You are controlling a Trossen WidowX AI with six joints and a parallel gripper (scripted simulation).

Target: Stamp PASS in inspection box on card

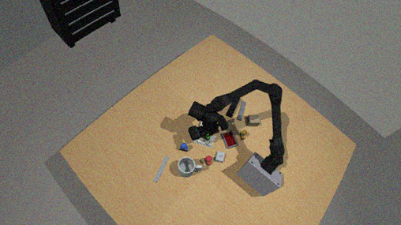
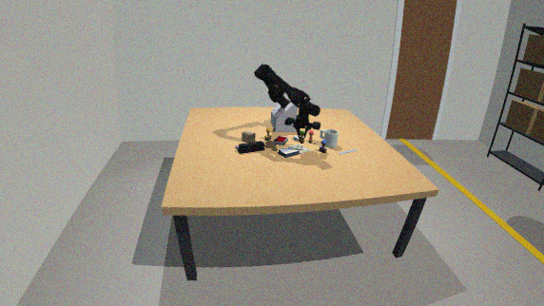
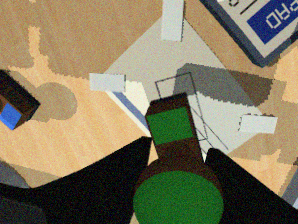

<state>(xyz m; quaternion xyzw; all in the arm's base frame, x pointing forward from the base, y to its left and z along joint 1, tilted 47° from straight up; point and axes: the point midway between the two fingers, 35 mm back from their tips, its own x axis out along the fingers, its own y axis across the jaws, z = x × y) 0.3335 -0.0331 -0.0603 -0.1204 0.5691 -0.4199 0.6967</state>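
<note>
My gripper tip is 6 cm above the white card. Also, from my gripper tip: red stamp 9 cm behind, 8 cm to the left, 4 cm below; then green-knobbed stamp right at my gripper tip; then blue stamp pad tin 8 cm to the right, 6 cm ahead, 5 cm below.
</note>
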